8 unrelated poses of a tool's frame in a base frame.
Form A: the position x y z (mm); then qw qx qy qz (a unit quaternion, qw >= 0).
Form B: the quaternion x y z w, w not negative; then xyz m. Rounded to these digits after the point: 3 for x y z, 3 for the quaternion.
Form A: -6 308 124 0.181 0.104 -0.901 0.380
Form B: 0.104 -0.901 0.380 0.181 -0.006 0.308 0.124
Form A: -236 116 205 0.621 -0.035 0.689 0.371
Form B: -0.035 0.689 0.371 0.621 -0.236 0.116 0.205
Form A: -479 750 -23 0.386 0.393 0.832 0.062
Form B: 0.393 0.832 0.062 0.386 -0.479 0.750 -0.023
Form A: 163 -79 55 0.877 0.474 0.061 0.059
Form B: 0.474 0.061 0.059 0.877 0.163 -0.079 0.055
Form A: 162 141 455 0.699 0.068 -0.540 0.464
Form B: 0.068 -0.540 0.464 0.699 0.162 0.141 0.455
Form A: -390 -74 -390 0.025 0.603 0.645 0.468
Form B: 0.603 0.645 0.468 0.025 -0.390 -0.074 -0.390
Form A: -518 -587 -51 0.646 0.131 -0.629 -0.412
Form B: 0.131 -0.629 -0.412 0.646 -0.518 -0.587 -0.051
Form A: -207 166 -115 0.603 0.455 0.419 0.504
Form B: 0.455 0.419 0.504 0.603 -0.207 0.166 -0.115
